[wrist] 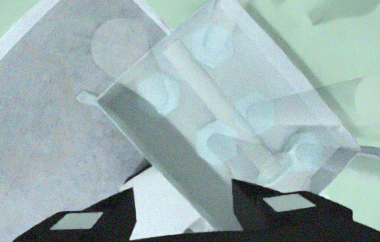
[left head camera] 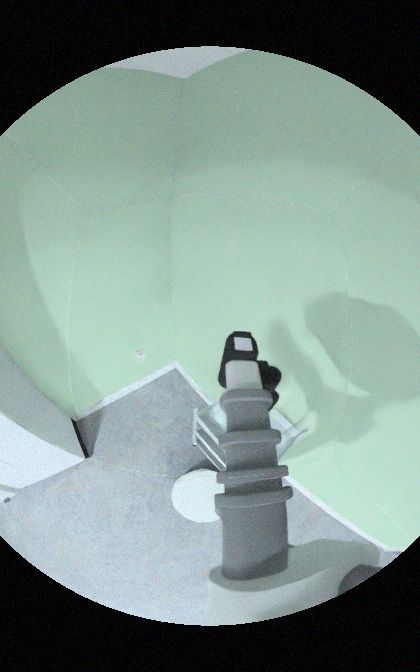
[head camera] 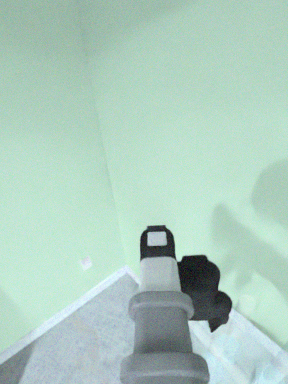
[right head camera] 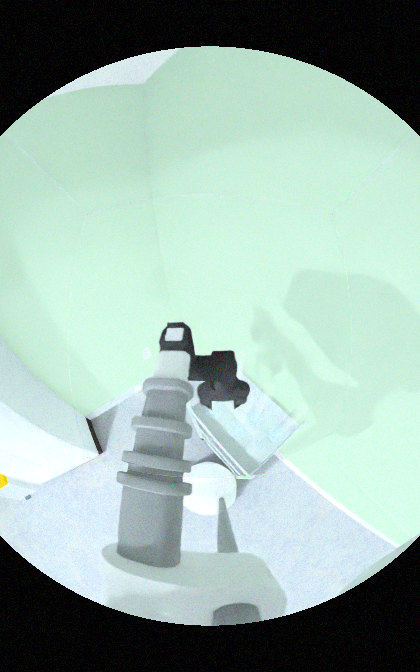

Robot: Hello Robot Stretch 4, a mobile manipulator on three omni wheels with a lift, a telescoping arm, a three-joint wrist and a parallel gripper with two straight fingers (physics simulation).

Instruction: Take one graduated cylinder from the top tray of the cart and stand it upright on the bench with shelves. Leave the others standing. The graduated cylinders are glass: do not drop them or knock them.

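Places are measured from the robot's base along level axes (x back, y up, z left), in metres.
Pixels of known places: gripper, fingertip midpoint: (wrist: 183, 200) (head camera: 195, 328); robot's base, origin of the base link: (wrist: 165, 201) (left head camera: 200, 494).
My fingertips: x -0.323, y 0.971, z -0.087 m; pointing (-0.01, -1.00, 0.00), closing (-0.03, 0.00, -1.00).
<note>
Ahead of a thing's pixels: the offset from my fingertips to its middle. Level surfaces: height alone.
In the wrist view, my gripper (wrist: 183, 200) (right head camera: 223, 405) is open and empty, pointing down high above the near edge of the cart's top tray {dy -0.336 m} (wrist: 165, 135) (right head camera: 227, 442). Several clear glass graduated cylinders with pale blue hexagonal bases stand in the tray. The bases of three are one cylinder {dy -0.169, dx -0.218, dz -0.077 m} (wrist: 212, 45) at the far corner, one {dy -0.169, dx -0.114, dz +0.041 m} (wrist: 159, 93) at the left and one {dy -0.169, dx -0.008, dz -0.076 m} (wrist: 217, 142) nearest the fingers. A long whitish cylinder {dy -0.304, dx -0.078, dz -0.088 m} (wrist: 215, 95) seems to lie on its side across the tray. In the head camera view the wrist mostly hides the fingers. I cannot identify the bench with shelves.
The cart (left head camera: 195, 425) stands near the green wall (left head camera: 240, 250). A round white object (left head camera: 197, 495) (right head camera: 210, 487) is close to its near side, partly behind my arm (left head camera: 255, 535) (right head camera: 150, 520). Large white furniture (left head camera: 35, 450) (right head camera: 40, 445) is at the left.
</note>
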